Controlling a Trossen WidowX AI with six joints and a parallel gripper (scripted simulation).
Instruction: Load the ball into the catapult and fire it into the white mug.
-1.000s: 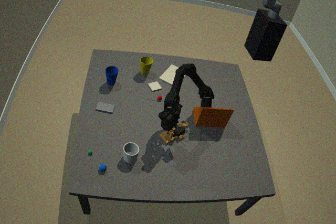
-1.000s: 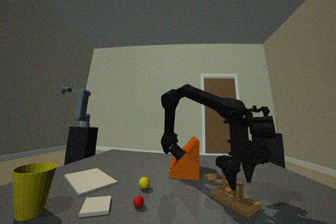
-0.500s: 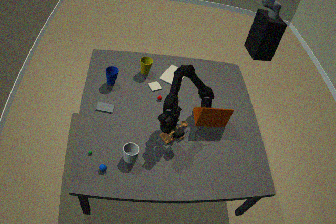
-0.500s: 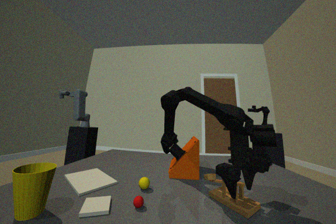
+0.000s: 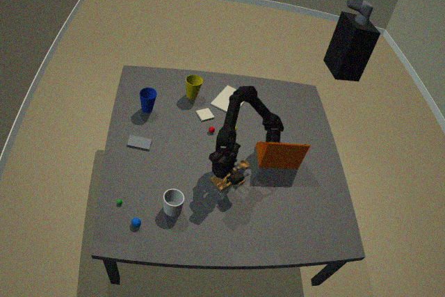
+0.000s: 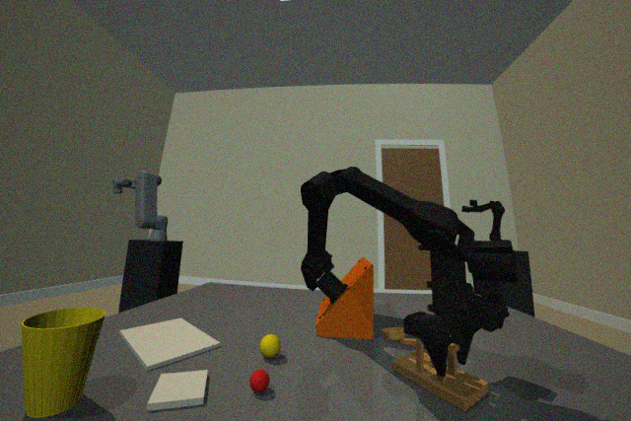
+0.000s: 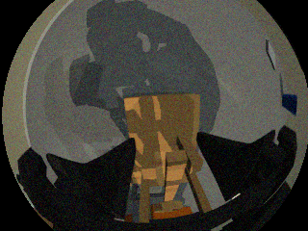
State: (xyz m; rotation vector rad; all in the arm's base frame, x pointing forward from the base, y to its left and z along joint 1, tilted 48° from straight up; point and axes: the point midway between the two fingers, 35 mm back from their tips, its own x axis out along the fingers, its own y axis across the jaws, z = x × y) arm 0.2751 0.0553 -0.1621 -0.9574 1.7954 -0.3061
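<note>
Now: the red ball 330 mm to the right of my gripper tip, 20 mm below it and 10 mm behind it. Round my gripper tip: yellow ball: 330 mm to the right, 120 mm behind, 10 mm below; then wooden catapult: 70 mm behind, 20 mm to the right, 20 mm above; then white mug: 260 mm ahead, 140 mm to the left.
</note>
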